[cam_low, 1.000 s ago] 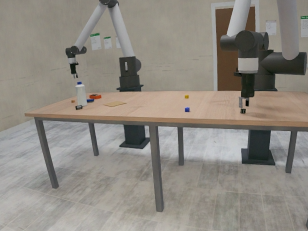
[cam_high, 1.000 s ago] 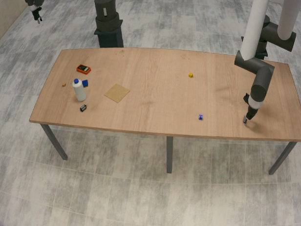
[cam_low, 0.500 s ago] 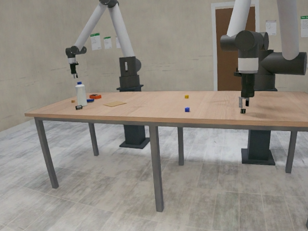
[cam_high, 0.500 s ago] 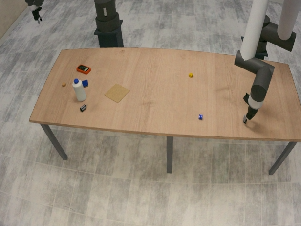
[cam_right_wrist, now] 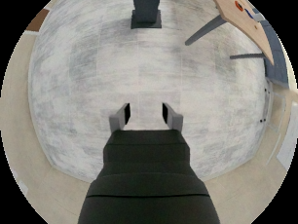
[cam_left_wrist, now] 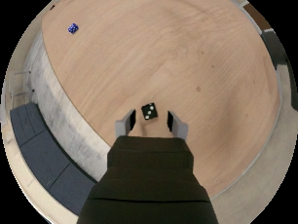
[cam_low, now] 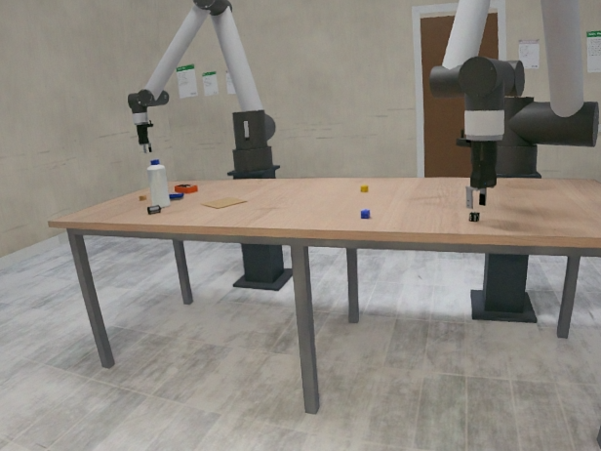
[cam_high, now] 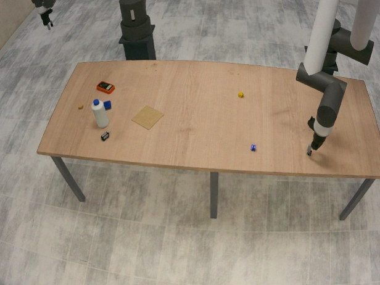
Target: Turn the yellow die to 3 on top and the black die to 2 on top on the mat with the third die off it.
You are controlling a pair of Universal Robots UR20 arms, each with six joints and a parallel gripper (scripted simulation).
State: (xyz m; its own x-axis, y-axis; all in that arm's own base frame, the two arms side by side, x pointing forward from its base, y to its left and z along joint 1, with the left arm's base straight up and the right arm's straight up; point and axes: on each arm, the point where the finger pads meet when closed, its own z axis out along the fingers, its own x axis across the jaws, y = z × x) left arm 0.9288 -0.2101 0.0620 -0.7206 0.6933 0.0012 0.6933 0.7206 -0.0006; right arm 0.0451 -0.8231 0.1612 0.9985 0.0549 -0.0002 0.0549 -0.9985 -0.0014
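Observation:
Right now my left hand is 50 mm above the black die. From my left hand the other things lie so: tan mat: 970 mm to the right, 80 mm behind, 60 mm below; then yellow die: 460 mm to the right, 350 mm behind, 50 mm below; then blue die: 340 mm to the right, 50 mm below, 30 mm ahead.

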